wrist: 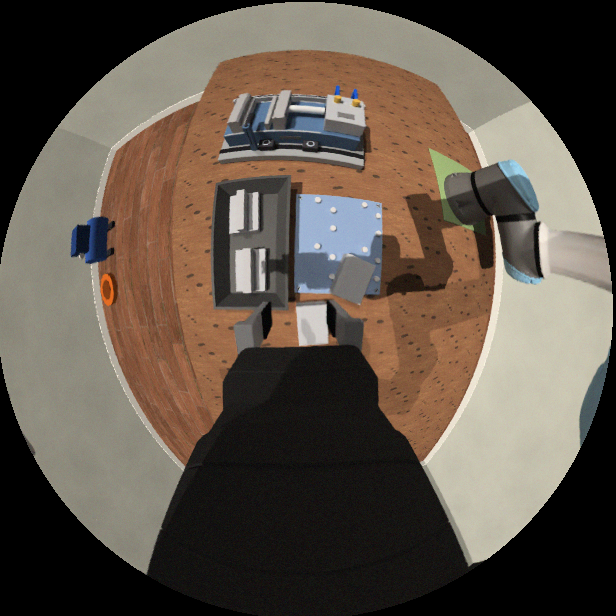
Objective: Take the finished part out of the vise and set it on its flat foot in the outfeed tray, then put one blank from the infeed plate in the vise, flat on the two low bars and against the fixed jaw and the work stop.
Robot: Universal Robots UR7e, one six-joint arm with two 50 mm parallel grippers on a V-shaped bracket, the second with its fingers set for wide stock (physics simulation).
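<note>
My gripper (299,321) points down over the table, just in front of the outfeed tray and the infeed plate. Its two grey fingers stand wide apart. A pale block (312,324) shows between them, close to the right finger, with a strip of table visible between it and the left finger. The blue vise (294,123) stands at the far side, and I see no part between its jaws. The dark grey outfeed tray (251,241) holds two pale parts (244,211) (251,268). The light blue infeed plate (337,244) carries one grey blank (354,279), skewed at its near right corner.
The arm's grey and blue joints (505,215) reach in from the right over a green patch (451,183). A blue object (90,238) and an orange ring (107,289) sit at the table's left edge. The black gripper body (304,459) fills the lower view.
</note>
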